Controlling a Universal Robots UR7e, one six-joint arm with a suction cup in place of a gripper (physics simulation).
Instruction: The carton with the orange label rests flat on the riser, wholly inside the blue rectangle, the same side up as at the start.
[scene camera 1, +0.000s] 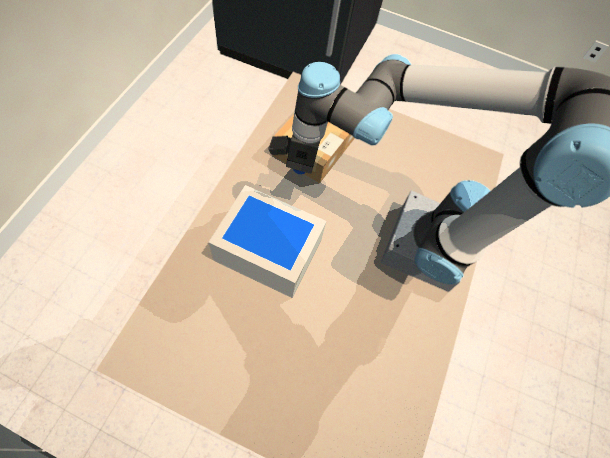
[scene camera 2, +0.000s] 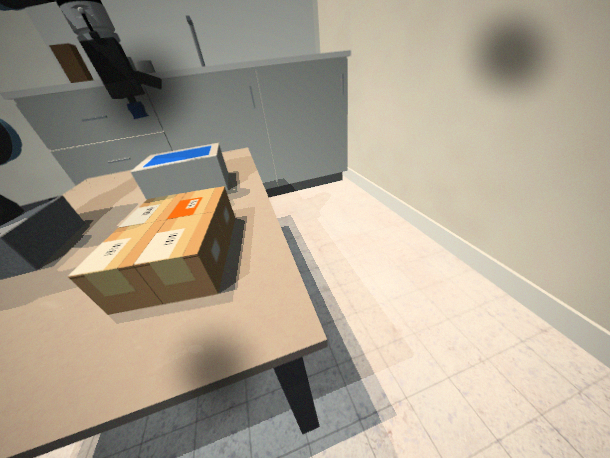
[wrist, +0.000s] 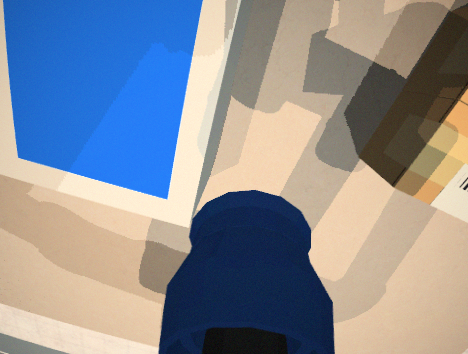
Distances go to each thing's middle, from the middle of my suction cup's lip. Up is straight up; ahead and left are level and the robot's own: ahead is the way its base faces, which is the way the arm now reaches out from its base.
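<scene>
Riser (scene camera 1: 261, 237): my suction cup 130 mm to the right of it, 50 mm short of it, 200 mm above it.
</scene>
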